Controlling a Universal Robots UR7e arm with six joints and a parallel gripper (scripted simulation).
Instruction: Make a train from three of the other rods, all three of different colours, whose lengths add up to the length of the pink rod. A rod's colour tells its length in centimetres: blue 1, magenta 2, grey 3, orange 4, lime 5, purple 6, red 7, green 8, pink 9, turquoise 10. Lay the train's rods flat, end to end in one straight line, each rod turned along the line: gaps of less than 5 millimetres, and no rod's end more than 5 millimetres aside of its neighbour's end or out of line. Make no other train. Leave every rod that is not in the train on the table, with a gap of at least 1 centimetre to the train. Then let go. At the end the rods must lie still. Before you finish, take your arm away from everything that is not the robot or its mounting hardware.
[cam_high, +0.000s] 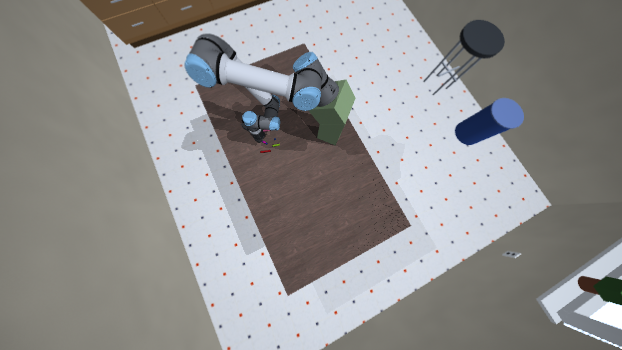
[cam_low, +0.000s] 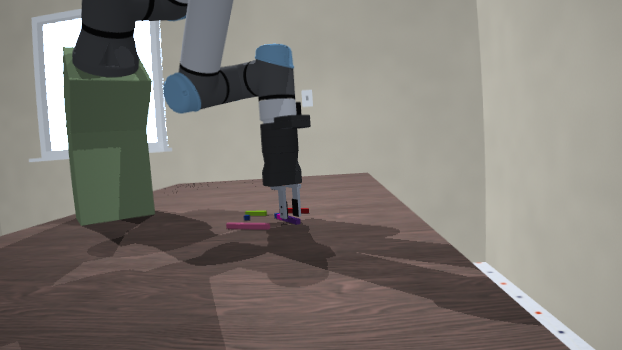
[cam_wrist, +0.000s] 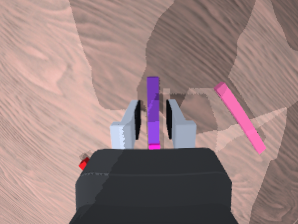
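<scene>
The purple rod lies 2 cm below my hand. The rest, counted from my hand: magenta rod 3 cm behind, 3 cm to the left, 2 cm below; then red rod 1 cm behind, 10 cm to the left, 2 cm below; then pink rod 8 cm behind, 4 cm to the right, 2 cm below.
</scene>
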